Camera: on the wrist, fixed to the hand. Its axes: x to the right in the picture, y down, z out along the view.
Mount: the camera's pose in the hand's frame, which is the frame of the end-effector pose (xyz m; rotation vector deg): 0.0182 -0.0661 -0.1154 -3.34 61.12 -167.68
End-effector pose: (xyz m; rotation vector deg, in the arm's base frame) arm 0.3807 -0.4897 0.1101 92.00 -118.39 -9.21
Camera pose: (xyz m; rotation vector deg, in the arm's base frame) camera 0.4885 -0.5013 0.1892 117.07 100.66 -8.52
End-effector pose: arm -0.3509 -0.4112 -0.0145 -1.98 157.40 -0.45
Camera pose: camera -0.4105 -0.4777 0.0857 138.05 -10.21 25.38
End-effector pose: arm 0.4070 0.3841 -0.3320 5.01 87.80 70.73
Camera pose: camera 0.3478 0.2922 -0.4099 -122.73 34.28 -75.07
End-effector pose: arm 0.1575 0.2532 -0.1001 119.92 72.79 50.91
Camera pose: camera 0.0395 0.3089 -0.0688 -89.61 133.56 4.76
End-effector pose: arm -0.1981 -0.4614 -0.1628 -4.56 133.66 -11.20
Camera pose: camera -0.2939 -0.5153 -0.0857 123.25 -17.14 52.63
